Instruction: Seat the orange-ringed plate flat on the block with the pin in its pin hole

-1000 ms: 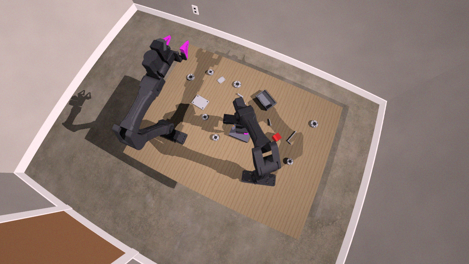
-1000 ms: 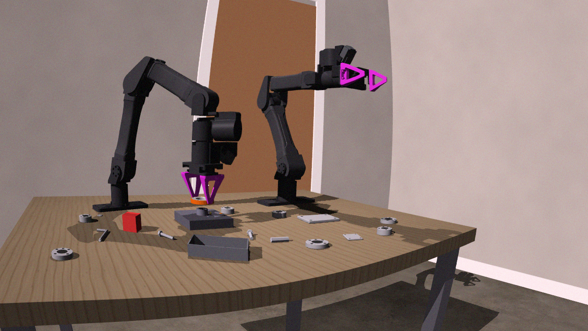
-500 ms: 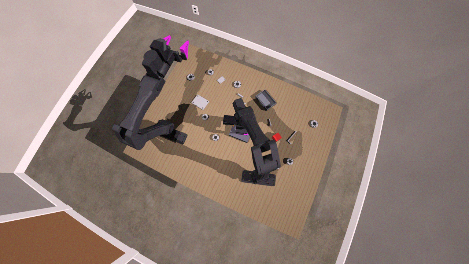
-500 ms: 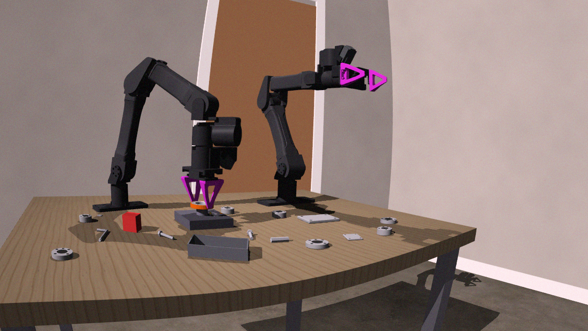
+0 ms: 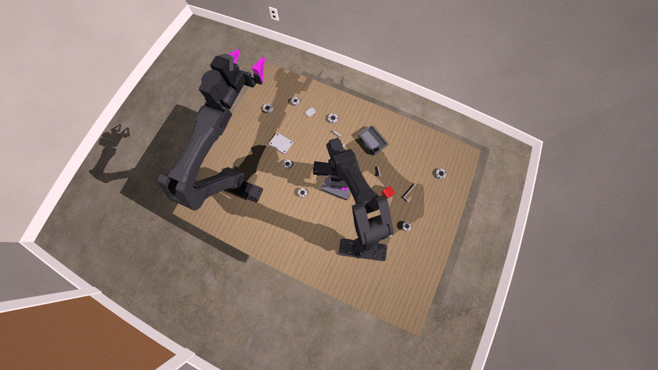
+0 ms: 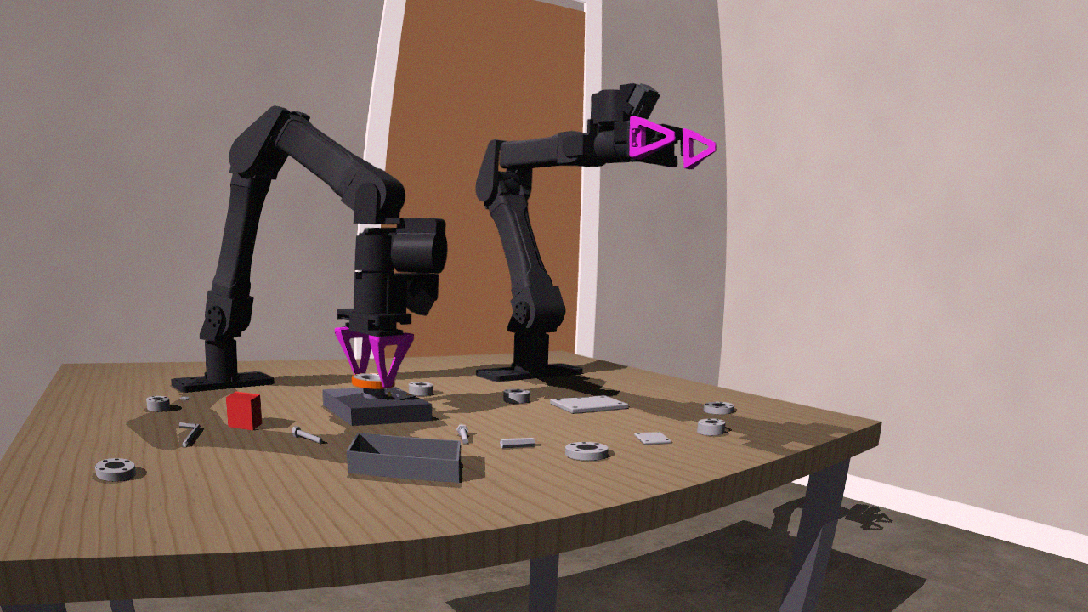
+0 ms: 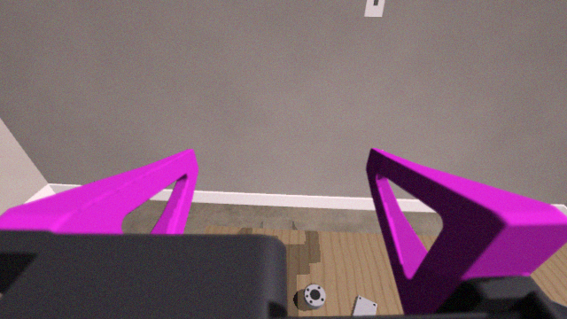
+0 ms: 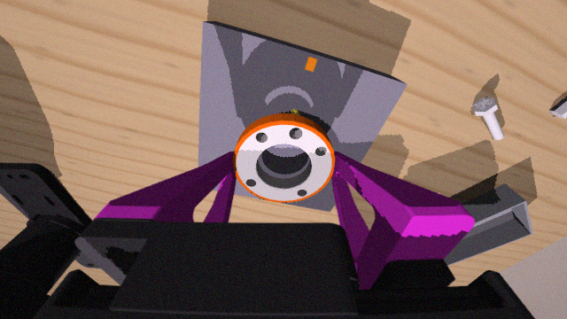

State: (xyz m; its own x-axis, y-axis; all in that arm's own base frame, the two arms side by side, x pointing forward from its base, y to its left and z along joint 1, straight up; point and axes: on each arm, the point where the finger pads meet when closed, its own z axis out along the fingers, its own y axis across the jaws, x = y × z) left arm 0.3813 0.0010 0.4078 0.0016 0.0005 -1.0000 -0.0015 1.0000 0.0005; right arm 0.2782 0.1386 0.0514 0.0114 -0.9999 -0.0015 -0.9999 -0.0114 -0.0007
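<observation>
Right now the grey block is 30 mm to the left of my right hand and 30 mm below it. Round my right hand: red cube (210 mm to the right, 50 mm ahead, 30 mm below); then orange-ringed plate (right at my right hand); then grey box (250 mm ahead, 50 mm to the right, 40 mm below).
</observation>
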